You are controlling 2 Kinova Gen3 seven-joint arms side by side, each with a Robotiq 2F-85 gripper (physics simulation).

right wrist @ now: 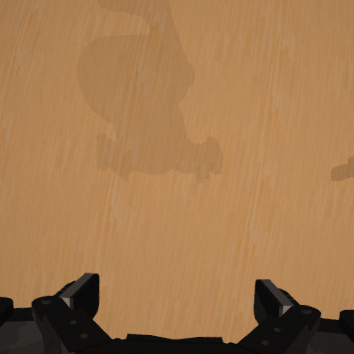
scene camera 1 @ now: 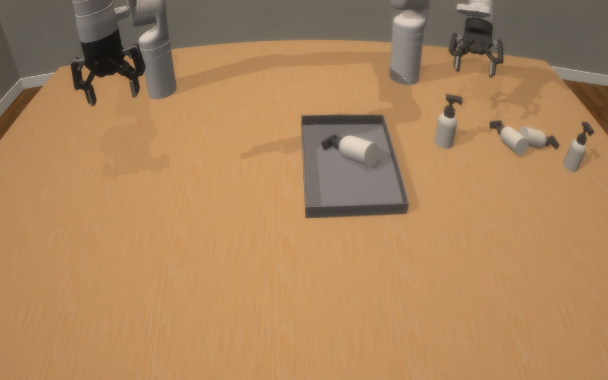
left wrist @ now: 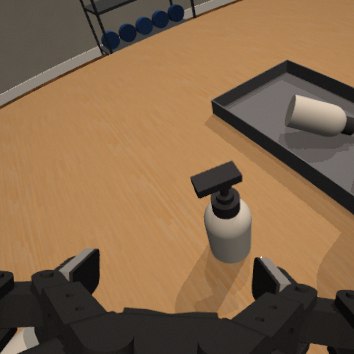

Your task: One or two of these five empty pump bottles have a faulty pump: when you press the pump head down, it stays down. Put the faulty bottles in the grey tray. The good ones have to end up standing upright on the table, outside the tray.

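Frame: origin at the left arm's base, x left, y back, z up, level; millimetres.
Seen in the pictures: left gripper, fingertip midpoint: (scene camera 1: 473, 73) (left wrist: 175, 270); right gripper, fingertip midpoint: (right wrist: 176, 294) (scene camera 1: 114, 99); left arm's base, link origin: (scene camera 1: 404, 77); right arm's base, link origin: (scene camera 1: 162, 91).
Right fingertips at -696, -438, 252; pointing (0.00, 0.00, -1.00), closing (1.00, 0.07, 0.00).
Note:
Pixels of each thing's top centre, then the offset from my right fingertips to it, as dx, dy, dz. "pt": a spot on its surface instead.
- white pump bottle, top centre: (left wrist: 333, 98) (scene camera 1: 351, 132) +465, +76, -185
- grey tray, top centre: (left wrist: 315, 110) (scene camera 1: 350, 154) +460, +49, -222
- second bottle, top centre: (left wrist: 221, 173) (scene camera 1: 452, 96) +710, +115, -116
- fifth bottle, top centre: (scene camera 1: 587, 125) +1087, +5, -112
- white thing, surface spot: (left wrist: 22, 341) pt +950, +92, -190
One white pump bottle (scene camera 1: 358, 150) (left wrist: 317, 116) lies on its side in the grey tray (scene camera 1: 356, 210) (left wrist: 280, 150). A second bottle (scene camera 1: 445, 131) (left wrist: 229, 232) stands upright on the table to the right of the tray in scene camera 1, its pump head raised. Two bottles lie on their sides, close together: one (scene camera 1: 514, 140) with its head to the upper left, the other (scene camera 1: 534, 137) with its head to the right. A fifth bottle (scene camera 1: 575, 154) stands upright at the far right. My left gripper (scene camera 1: 475, 71) (left wrist: 175, 270) is open above the table, behind the bottles. My right gripper (scene camera 1: 114, 97) (right wrist: 176, 294) is open above the table at the left.
The two arm bases (scene camera 1: 160, 70) (scene camera 1: 406, 52) stand at the back edge of the table. A shelf rack with several blue round things (left wrist: 144, 25) stands beyond the table in the left wrist view. Part of a white thing (left wrist: 22, 341) shows at that view's lower left.

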